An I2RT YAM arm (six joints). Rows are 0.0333 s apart.
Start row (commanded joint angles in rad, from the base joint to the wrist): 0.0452, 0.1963, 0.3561, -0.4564, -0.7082, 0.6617
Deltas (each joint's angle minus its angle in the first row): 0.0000, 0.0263, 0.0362, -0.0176, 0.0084, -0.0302; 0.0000, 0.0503, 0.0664, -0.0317, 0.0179, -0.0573; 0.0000, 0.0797, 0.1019, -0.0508, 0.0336, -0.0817; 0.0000, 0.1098, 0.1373, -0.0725, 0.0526, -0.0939; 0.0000, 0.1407, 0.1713, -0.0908, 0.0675, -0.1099; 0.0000, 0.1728, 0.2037, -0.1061, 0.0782, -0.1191; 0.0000, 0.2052, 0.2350, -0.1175, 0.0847, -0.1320
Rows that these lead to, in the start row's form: 0.0452, 0.2226, 0.3923, -0.4740, -0.6998, 0.6315; 0.0452, 0.2466, 0.4225, -0.4881, -0.6903, 0.6044; 0.0452, 0.2760, 0.4580, -0.5072, -0.6746, 0.5800; 0.0452, 0.3061, 0.4934, -0.5289, -0.6556, 0.5678; 0.0452, 0.3370, 0.5274, -0.5472, -0.6407, 0.5518; 0.0452, 0.3691, 0.5598, -0.5625, -0.6300, 0.5426; 0.0452, 0.4015, 0.5911, -0.5739, -0.6235, 0.5297
